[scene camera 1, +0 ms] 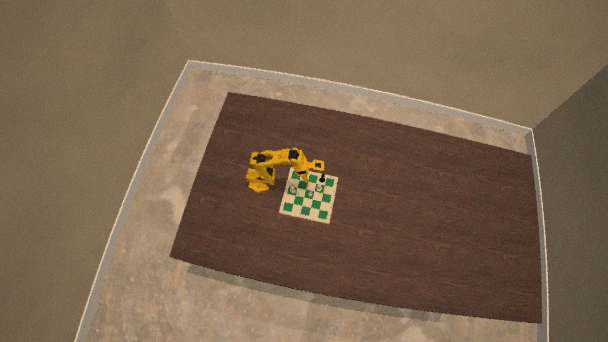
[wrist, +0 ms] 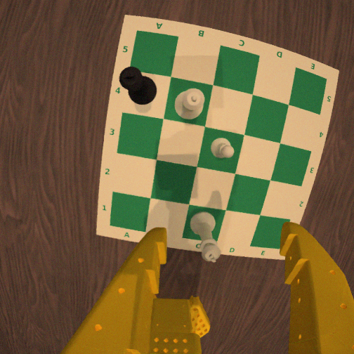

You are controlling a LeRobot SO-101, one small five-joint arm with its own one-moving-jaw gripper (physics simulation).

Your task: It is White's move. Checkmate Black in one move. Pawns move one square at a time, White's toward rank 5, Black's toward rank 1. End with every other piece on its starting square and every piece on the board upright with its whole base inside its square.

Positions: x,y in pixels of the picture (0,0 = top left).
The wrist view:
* white king: 202,223
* black king: 141,89
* white queen: 188,104
